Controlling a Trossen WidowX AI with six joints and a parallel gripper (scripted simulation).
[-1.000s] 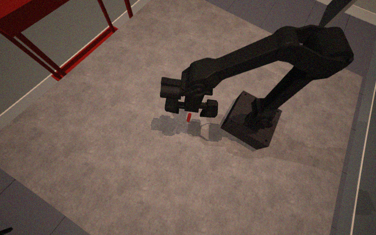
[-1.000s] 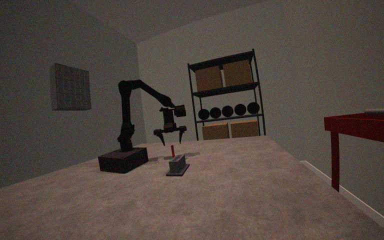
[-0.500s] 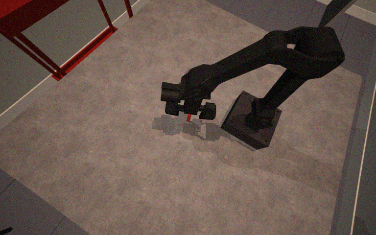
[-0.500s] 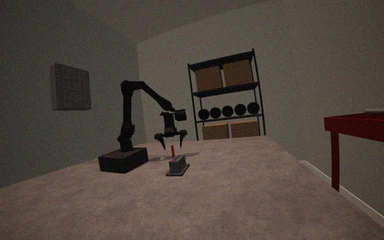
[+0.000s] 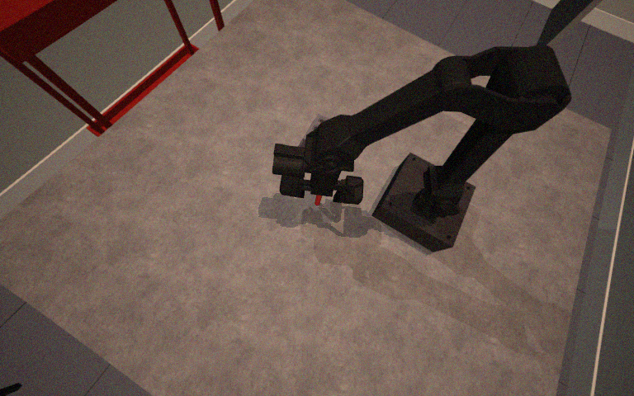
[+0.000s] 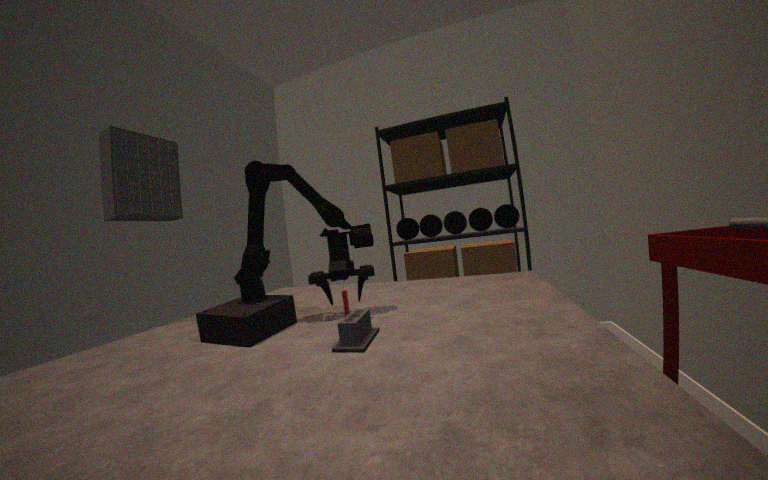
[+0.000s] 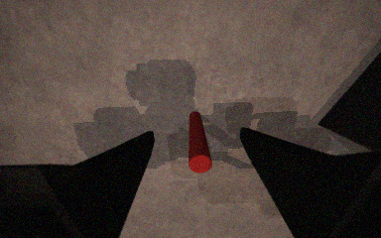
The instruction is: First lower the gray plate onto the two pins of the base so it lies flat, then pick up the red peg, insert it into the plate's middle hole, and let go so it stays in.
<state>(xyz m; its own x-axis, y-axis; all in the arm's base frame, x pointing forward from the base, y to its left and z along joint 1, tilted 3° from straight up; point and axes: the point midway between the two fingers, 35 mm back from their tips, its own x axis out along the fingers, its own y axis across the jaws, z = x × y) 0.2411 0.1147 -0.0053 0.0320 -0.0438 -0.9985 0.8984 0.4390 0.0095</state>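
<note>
My gripper tip is now right at the red peg. From my gripper tip the other things lie so: flat dark base 11 cm ahead, 17 cm to the right, 3 cm below; then gray plate 11 cm ahead, 17 cm to the right.
</note>
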